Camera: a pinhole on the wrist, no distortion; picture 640 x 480 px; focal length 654.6 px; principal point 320.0 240.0 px. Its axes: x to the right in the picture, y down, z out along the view. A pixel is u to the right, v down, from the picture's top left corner.
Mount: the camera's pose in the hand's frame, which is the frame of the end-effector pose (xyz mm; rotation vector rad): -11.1 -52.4 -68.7 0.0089 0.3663 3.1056
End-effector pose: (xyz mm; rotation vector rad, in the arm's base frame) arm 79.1 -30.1 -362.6 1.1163 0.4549 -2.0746
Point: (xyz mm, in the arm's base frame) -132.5 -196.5 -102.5
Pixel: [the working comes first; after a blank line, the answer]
In the camera's frame: 57.8 86.2 426.6

408.7 372.2
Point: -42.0 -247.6 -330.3
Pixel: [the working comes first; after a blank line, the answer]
In the camera's frame: -119.1 -42.8 305.1

64.5 148.3
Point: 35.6 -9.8 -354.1
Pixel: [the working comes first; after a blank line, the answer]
In the camera's frame: -10.6 13.2 85.4

239.0 341.2
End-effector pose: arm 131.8 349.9 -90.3 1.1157 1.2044 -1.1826
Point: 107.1 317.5 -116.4
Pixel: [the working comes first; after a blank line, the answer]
In the camera's frame: -38.1 -2.6 101.3

73.6 223.1
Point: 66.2 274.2 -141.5
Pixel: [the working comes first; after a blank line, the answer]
In the camera's frame: -66.0 48.6 129.1

outside the picture
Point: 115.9 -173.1 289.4
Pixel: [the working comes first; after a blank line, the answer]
In the camera's frame: 342.2 148.9 589.0

outside the picture
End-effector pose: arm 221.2 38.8 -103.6 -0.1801 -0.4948 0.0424
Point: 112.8 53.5 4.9
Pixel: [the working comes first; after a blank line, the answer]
In the camera's frame: 33.7 5.3 221.2

419.9 255.8
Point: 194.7 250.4 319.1
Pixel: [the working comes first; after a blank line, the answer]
In the camera's frame: -198.9 -69.2 511.9

65.7 151.5
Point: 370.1 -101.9 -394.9
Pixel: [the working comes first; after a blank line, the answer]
In the camera's frame: 4.6 -32.8 -276.7

behind the camera
